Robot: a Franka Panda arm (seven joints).
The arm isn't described. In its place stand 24 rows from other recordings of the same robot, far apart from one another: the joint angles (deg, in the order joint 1, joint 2, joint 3, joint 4, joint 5, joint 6, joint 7), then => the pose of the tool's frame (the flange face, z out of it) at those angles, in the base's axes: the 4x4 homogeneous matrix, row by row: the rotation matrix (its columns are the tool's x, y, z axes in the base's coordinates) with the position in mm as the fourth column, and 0 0 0 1 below.
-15.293 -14.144 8.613 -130.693 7.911 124.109 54.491 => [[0.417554 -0.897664 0.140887 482.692], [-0.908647 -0.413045 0.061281 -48.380], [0.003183 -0.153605 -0.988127 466.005], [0 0 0 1]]
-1.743 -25.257 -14.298 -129.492 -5.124 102.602 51.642 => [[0.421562 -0.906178 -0.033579 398.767], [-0.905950 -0.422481 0.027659 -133.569], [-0.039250 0.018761 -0.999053 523.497], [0 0 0 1]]
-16.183 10.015 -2.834 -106.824 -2.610 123.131 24.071 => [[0.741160 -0.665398 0.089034 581.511], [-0.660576 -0.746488 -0.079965 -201.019], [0.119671 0.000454 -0.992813 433.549], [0 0 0 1]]
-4.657 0.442 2.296 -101.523 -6.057 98.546 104.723 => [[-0.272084 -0.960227 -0.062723 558.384], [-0.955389 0.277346 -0.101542 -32.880], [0.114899 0.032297 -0.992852 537.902], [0 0 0 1]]
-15.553 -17.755 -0.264 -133.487 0.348 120.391 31.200 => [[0.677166 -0.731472 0.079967 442.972], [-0.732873 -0.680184 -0.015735 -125.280], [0.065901 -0.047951 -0.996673 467.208], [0 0 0 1]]
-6.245 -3.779 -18.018 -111.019 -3.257 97.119 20.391 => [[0.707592 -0.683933 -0.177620 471.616], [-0.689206 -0.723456 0.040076 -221.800], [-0.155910 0.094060 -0.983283 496.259], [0 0 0 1]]
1.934 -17.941 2.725 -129.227 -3.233 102.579 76.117 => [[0.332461 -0.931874 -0.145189 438.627], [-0.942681 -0.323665 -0.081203 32.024], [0.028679 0.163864 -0.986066 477.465], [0 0 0 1]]
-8.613 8.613 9.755 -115.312 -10.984 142.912 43.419 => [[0.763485 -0.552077 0.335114 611.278], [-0.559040 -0.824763 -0.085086 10.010], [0.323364 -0.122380 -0.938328 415.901], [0 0 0 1]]
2.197 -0.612 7.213 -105.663 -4.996 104.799 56.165 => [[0.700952 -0.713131 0.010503 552.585], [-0.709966 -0.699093 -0.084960 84.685], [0.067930 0.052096 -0.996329 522.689], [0 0 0 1]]
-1.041 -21.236 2.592 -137.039 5.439 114.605 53.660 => [[0.578375 -0.815497 -0.021141 429.659], [-0.812865 -0.578307 0.069364 18.076], [-0.068792 -0.022934 -0.997367 455.723], [0 0 0 1]]
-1.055 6.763 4.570 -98.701 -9.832 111.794 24.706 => [[0.940488 -0.316739 0.123118 610.357], [-0.299167 -0.943556 -0.142128 24.000], [0.161187 0.096837 -0.982162 518.623], [0 0 0 1]]
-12.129 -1.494 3.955 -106.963 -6.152 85.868 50.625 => [[0.503468 -0.791692 -0.346039 506.617], [-0.853968 -0.516858 -0.059974 -84.722], [-0.131372 0.325701 -0.936301 498.432], [0 0 0 1]]
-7.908 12.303 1.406 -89.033 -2.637 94.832 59.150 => [[0.416534 -0.901574 -0.116895 611.359], [-0.908808 -0.416306 -0.027531 -75.570], [-0.023843 0.117703 -0.992763 513.410], [0 0 0 1]]
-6.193 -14.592 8.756 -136.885 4.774 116.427 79.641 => [[0.174081 -0.979146 -0.104734 445.175], [-0.983447 -0.178299 0.032286 25.342], [-0.050286 0.097380 -0.993976 407.409], [0 0 0 1]]
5.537 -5.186 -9.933 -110.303 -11.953 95.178 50.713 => [[0.606662 -0.773774 -0.182307 511.587], [-0.794326 -0.580866 -0.177876 -62.306], [0.031740 0.252722 -0.967018 515.111], [0 0 0 1]]
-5.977 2.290 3.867 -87.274 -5.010 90.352 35.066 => [[0.796377 -0.604706 0.010684 567.097], [-0.601822 -0.794084 -0.085095 -31.016], [0.059941 0.061338 -0.996316 625.523], [0 0 0 1]]
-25.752 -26.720 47.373 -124.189 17.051 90.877 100.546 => [[0.063174 -0.974124 -0.217005 377.816], [-0.993783 -0.041427 -0.103343 219.991], [0.091679 0.222184 -0.970685 494.872], [0 0 0 1]]
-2.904 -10.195 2.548 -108.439 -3.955 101.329 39.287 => [[0.774778 -0.629969 0.053458 510.791], [-0.625899 -0.776208 -0.075838 -7.607], [0.089270 0.025298 -0.995686 583.249], [0 0 0 1]]
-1.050 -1.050 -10.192 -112.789 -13.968 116.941 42.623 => [[0.662056 -0.747292 0.056898 548.445], [-0.720217 -0.655390 -0.227487 -123.170], [0.207290 0.109630 -0.972117 487.603], [0 0 0 1]]
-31.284 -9.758 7.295 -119.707 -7.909 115.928 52.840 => [[0.276089 -0.960406 0.037361 469.287], [-0.944327 -0.278294 -0.175496 -214.447], [0.178945 0.013171 -0.983771 507.644], [0 0 0 1]]
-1.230 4.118 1.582 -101.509 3.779 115.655 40.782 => [[0.737918 -0.651992 0.174308 602.292], [-0.669077 -0.740567 0.062419 7.116], [0.088391 -0.162686 -0.982711 528.375], [0 0 0 1]]
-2.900 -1.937 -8.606 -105.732 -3.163 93.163 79.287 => [[-0.003816 -0.981621 -0.190801 519.247], [-0.999904 0.006284 -0.012333 -112.354], [0.013305 0.190736 -0.981551 518.683], [0 0 0 1]]
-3.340 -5.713 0.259 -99.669 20.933 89.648 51.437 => [[0.562282 -0.825354 -0.051276 520.935], [-0.760427 -0.540424 0.360128 10.548], [-0.324944 -0.163502 -0.931493 605.209], [0 0 0 1]]
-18.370 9.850 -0.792 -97.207 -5.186 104.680 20.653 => [[0.783549 -0.617650 -0.067523 574.173], [-0.621272 -0.780316 -0.071604 -206.777], [-0.008463 0.098055 -0.995145 486.251], [0 0 0 1]]
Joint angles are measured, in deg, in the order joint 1, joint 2, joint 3, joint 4, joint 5, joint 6, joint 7. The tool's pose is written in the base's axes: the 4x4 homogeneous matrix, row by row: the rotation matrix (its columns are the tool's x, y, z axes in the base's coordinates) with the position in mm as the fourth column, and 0 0 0 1 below. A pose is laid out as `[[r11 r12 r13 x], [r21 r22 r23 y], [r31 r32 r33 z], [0 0 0 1]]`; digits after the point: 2 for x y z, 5 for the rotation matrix.
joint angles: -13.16, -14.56, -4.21, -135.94, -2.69, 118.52, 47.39
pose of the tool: [[0.44953 -0.89160 -0.05456 432.27], [-0.89308 -0.44985 -0.00696 -138.31], [-0.01834 0.05185 -0.99849 418.51], [0 0 0 1]]
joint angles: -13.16, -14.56, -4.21, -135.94, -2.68, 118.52, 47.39
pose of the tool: [[0.44945 -0.89164 -0.05452 432.27], [-0.89312 -0.44978 -0.00681 -138.30], [-0.01845 0.05175 -0.99849 418.50], [0 0 0 1]]
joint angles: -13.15, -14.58, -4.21, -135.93, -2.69, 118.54, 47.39
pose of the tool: [[0.44970 -0.89156 -0.05372 432.34], [-0.89300 -0.45000 -0.00720 -138.25], [-0.01776 0.05121 -0.99853 418.77], [0 0 0 1]]
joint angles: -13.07, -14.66, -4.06, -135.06, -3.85, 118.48, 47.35
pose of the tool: [[0.46286 -0.88536 -0.04369 435.79], [-0.88641 -0.46194 -0.02965 -138.63], [0.00607 0.05245 -0.99860 426.29], [0 0 0 1]]
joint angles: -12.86, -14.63, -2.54, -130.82, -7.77, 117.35, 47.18
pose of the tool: [[0.51531 -0.85698 -0.00602 452.33], [-0.85201 -0.51154 -0.11133 -133.01], [0.09233 0.06250 -0.99377 459.19], [0 0 0 1]]
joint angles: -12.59, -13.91, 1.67, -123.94, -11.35, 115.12, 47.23
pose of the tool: [[0.58483 -0.80910 0.05775 479.75], [-0.78731 -0.58333 -0.19968 -103.67], [0.19525 0.07131 -0.97816 507.90], [0 0 0 1]]
